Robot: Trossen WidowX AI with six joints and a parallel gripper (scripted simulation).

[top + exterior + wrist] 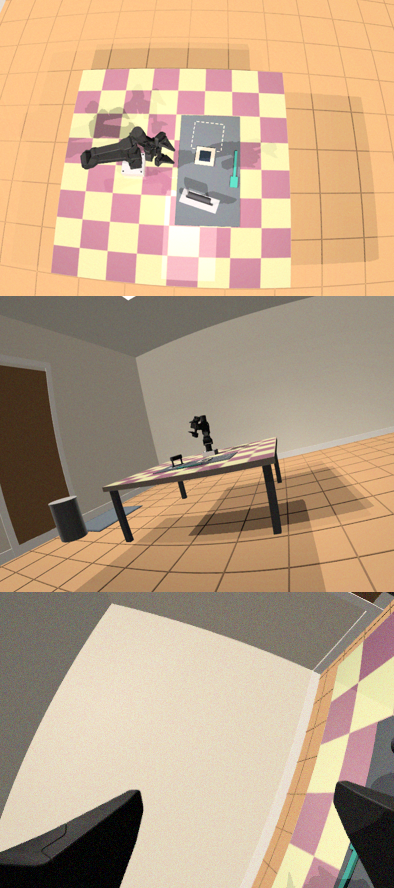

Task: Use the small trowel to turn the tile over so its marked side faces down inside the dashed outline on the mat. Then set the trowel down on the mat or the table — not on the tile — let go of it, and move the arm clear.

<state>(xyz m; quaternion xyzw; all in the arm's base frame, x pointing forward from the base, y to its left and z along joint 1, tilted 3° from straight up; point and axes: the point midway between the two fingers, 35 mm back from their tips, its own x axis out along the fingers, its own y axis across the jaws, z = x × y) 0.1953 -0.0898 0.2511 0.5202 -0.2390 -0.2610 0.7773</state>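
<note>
Right now my gripper tip is 26 cm above the trowel, 14 cm to the left of it and 7 cm short of it. Also, from my gripper tip: square tile 30 cm below, 16 cm ahead, 9 cm to the left; then grey mat 32 cm below, 17 cm ahead, 2 cm to the left; then teal long-handled tool 30 cm below, 30 cm ahead, 3 cm to the right.
</note>
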